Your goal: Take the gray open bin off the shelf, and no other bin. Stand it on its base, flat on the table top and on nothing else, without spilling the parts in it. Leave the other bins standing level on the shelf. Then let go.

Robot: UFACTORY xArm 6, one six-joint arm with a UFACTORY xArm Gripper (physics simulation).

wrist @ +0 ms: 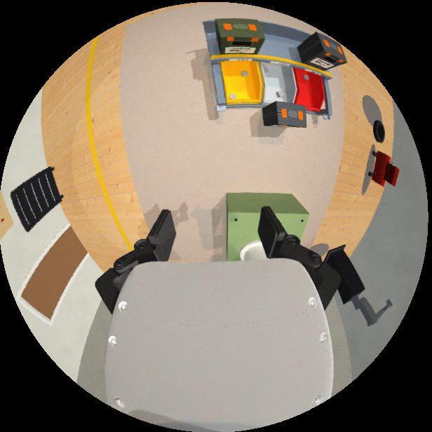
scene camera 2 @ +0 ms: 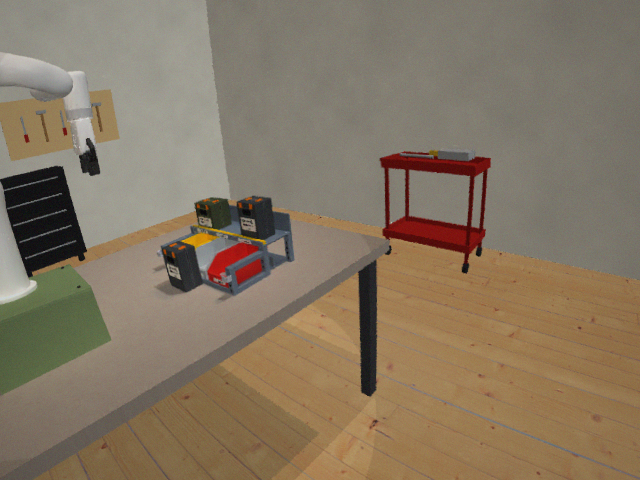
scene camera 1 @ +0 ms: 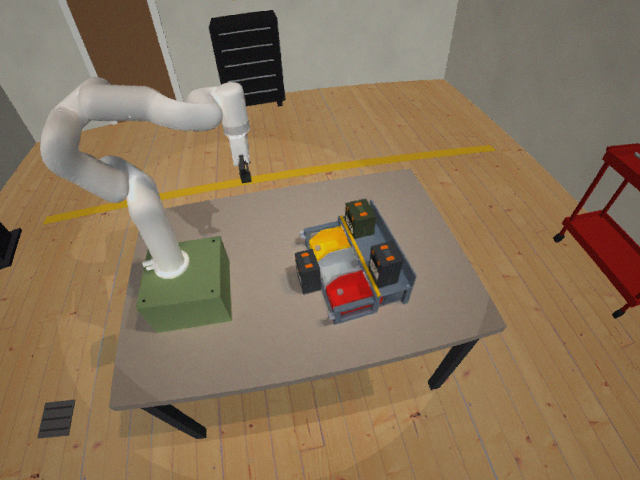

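Observation:
The gray open bin sits on the lower level of the shelf, between the yellow bin and the red bin. A small part shows inside it in the wrist view. A dark case stands close at its front and partly hides it. My gripper is open and empty, high above the table and well away from the shelf, toward the table's far side in scene camera 1.
The dark case stands on the table. A green case and another dark case stand on the shelf's upper level. A yellow strip runs before them.

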